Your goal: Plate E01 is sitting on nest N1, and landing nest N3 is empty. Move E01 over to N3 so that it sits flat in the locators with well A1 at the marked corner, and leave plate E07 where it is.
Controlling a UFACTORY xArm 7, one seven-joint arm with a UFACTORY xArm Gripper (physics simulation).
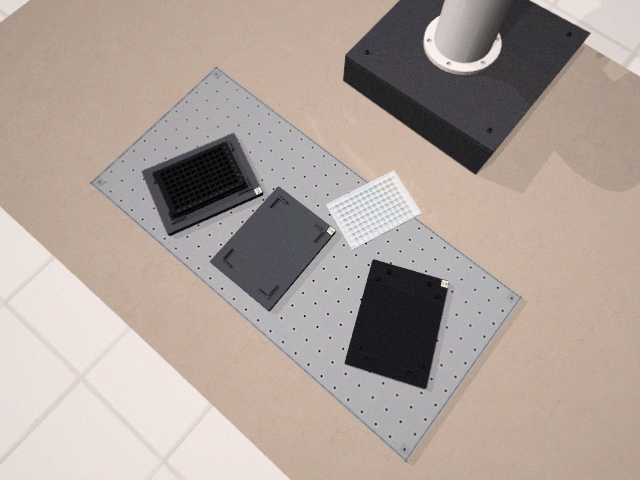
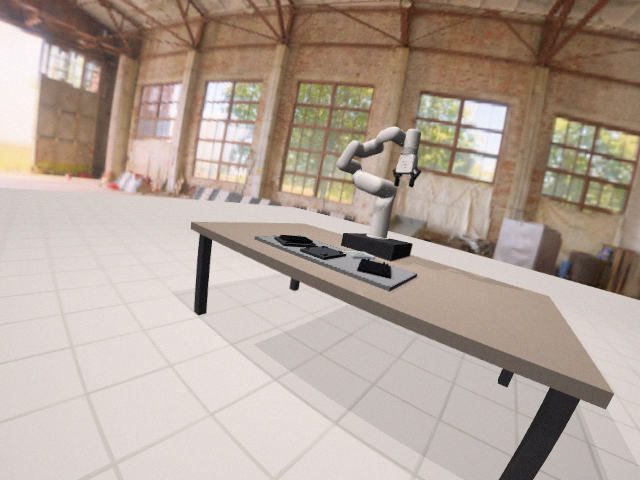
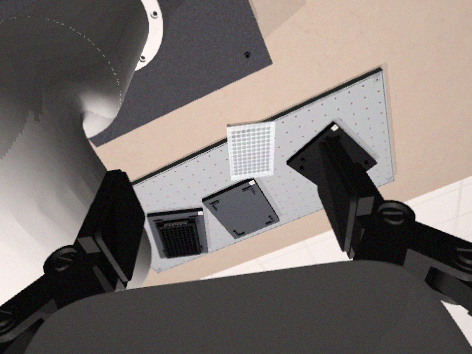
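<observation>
A black well plate (image 1: pixel 201 180) (image 2: pixel 294 238) (image 3: pixel 179 242), apparently E01, sits on a grey nest (image 1: pixel 217 209) (image 3: pixel 160 217) at the board's far left. A grey empty nest (image 1: pixel 273 248) (image 2: pixel 323 251) (image 3: pixel 240 210) lies in the middle, and a black empty nest (image 1: pixel 398 325) (image 2: pixel 374 267) (image 3: pixel 312 152) at the right; I cannot read which is N3. Each nest has a small white corner label. A white well plate (image 1: pixel 373 209) (image 2: pixel 360 254) (image 3: pixel 251 150), apparently E07, lies off the nests. My gripper (image 2: pixel 404 182) (image 3: pixel 225 179) is open and empty, high above the table.
The perforated board (image 1: pixel 320 356) (image 2: pixel 346 266) (image 3: pixel 345 107) carries the nests. The white plate overlaps its edge on the base side. The dark robot base block (image 1: pixel 413 103) (image 2: pixel 372 246) (image 3: pixel 200 85) stands on the table (image 1: pixel 103 77) (image 2: pixel 465 310) beside the board.
</observation>
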